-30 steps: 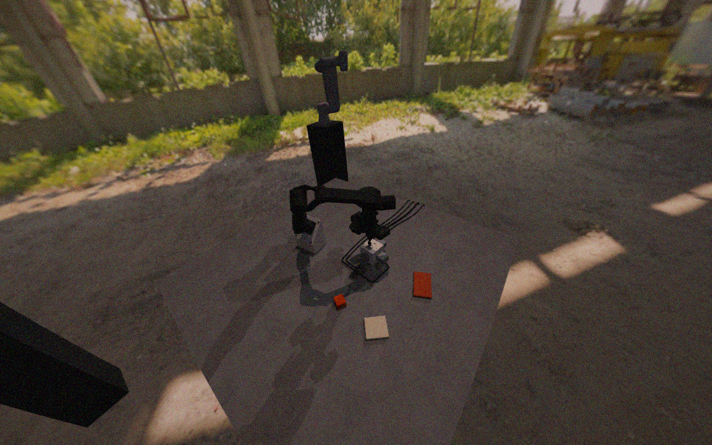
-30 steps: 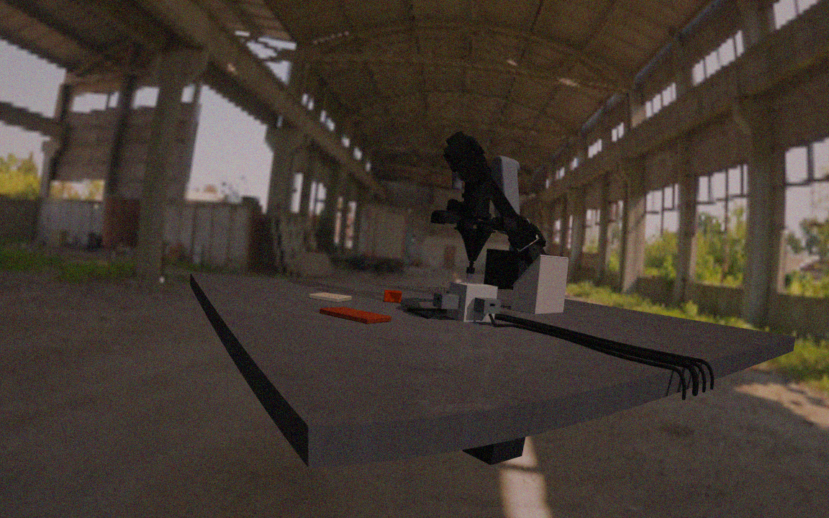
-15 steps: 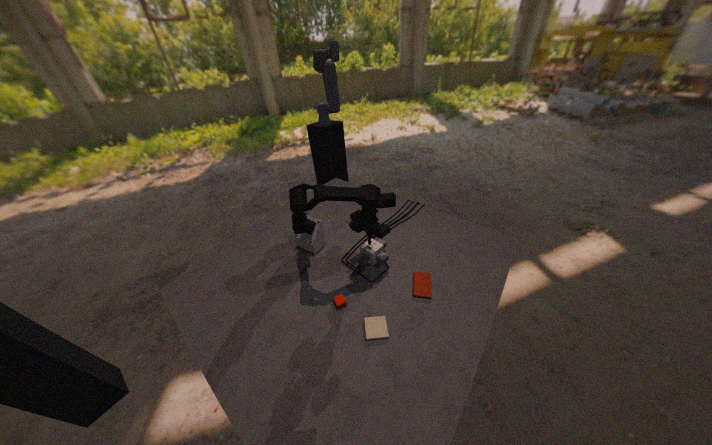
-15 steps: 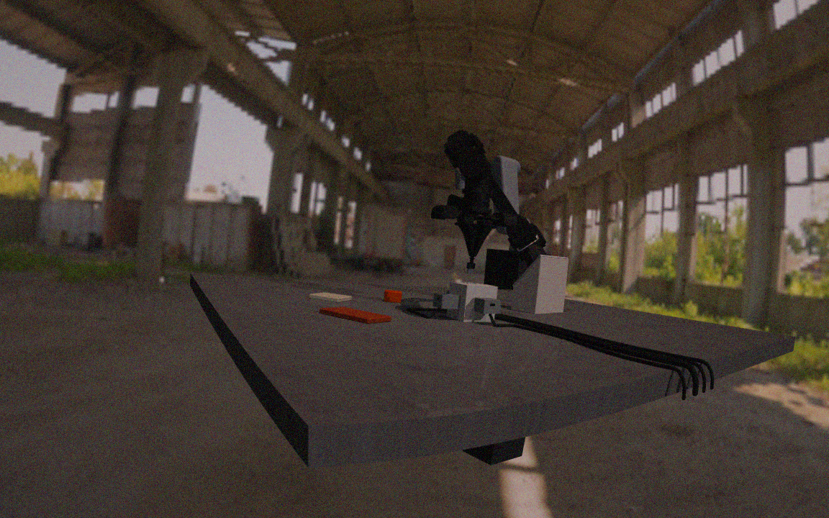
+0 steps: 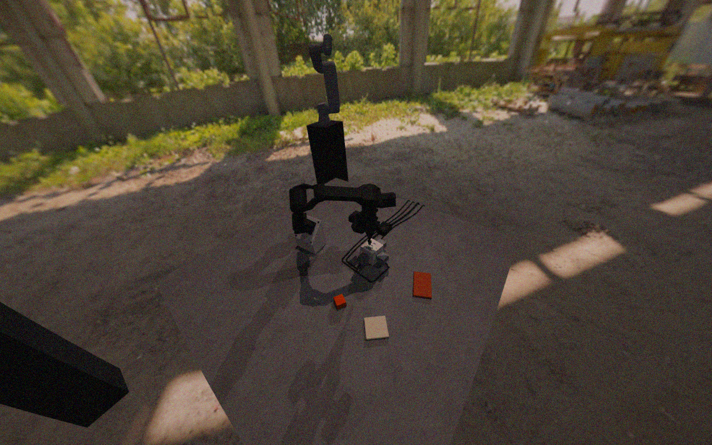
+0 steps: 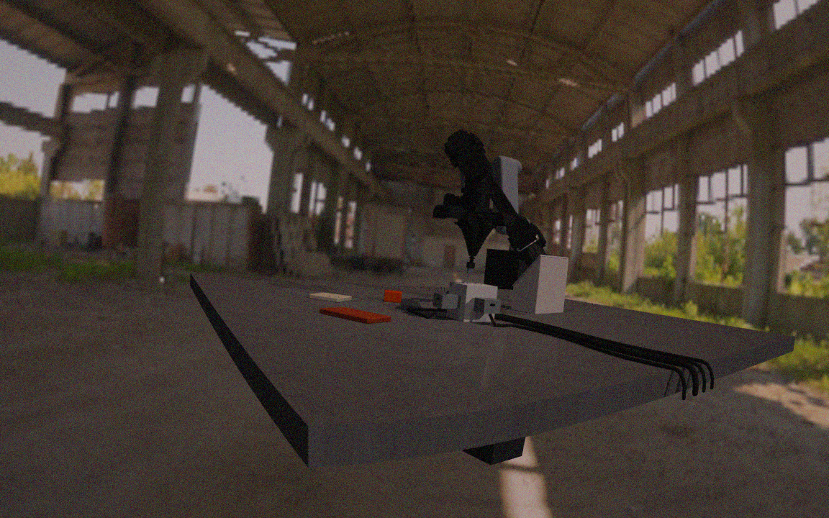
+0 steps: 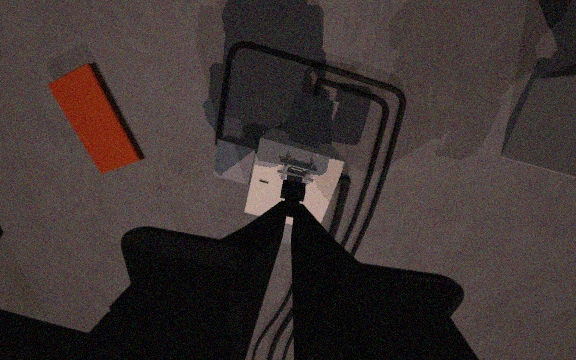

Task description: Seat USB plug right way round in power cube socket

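The black USB plug is 20 mm below my gripper tip. Round my gripper tip: red block (270 mm to the right, 120 mm below, 20 mm ahead); then orange flat slab (260 mm ahead, 130 mm below, 20 mm to the right); then beige tile (280 mm to the right, 200 mm ahead, 130 mm below).
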